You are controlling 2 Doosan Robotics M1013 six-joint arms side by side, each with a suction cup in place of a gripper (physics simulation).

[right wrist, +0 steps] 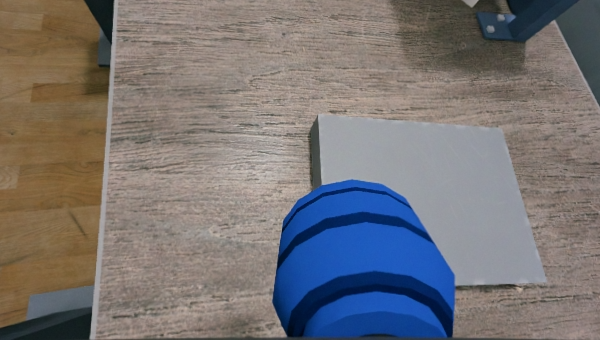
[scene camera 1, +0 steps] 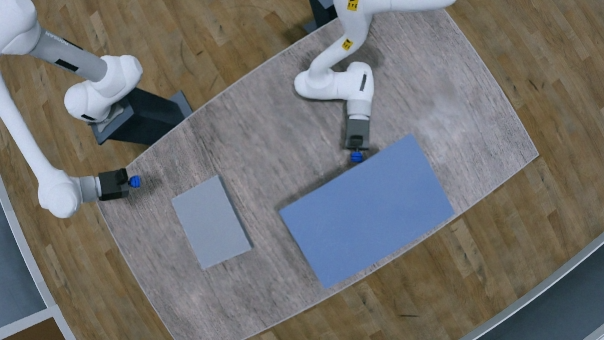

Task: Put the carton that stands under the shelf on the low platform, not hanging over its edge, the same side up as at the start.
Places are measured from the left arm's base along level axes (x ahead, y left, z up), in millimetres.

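Pixels of known places: left hand at its tool point: (scene camera 1: 356, 161); right hand at its tool point: (right wrist: 349, 240) (scene camera 1: 138, 181); right arm's base at its link origin: (scene camera 1: 106, 108).
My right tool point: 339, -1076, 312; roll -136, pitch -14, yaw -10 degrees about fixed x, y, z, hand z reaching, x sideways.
Note:
For each thing: its middle in the pictures, then the offset to it from my right tool point, as dx, dy, dz. "pt": a spot on its surface instead. Level surfaces: height alone.
- low platform at the middle of its body: (right wrist: 418, 199) (scene camera 1: 211, 223) +240, +39, -288
- wide blue top at its surface level: dz +31
- small pale corner at a spot on its surface: (right wrist: 470, 2) pt +535, +454, -306
- wood-grain table at its surface level: dz -312
The low platform (scene camera 1: 211, 221) (right wrist: 430, 165) is a flat grey block on the table. The shelf has a wide blue top (scene camera 1: 367, 212); one of its blue legs (right wrist: 530, 20) shows in the right wrist view. The carton does not show in scene camera 1; a small pale corner (right wrist: 470, 2) at the right wrist view's top edge may be part of it. My left gripper (scene camera 1: 356, 157), a blue suction cup, is open beside the shelf's upper long edge, with nothing seen on it. My right gripper (scene camera 1: 135, 181) (right wrist: 365, 250) is open and empty, left of the platform in scene camera 1.
The wood-grain table (scene camera 1: 265, 150) (right wrist: 210, 150) carries the platform and shelf, with a gap between them. A dark arm pedestal (scene camera 1: 150, 117) stands at the table's upper left edge. The left arm reaches over the table from the top in scene camera 1.

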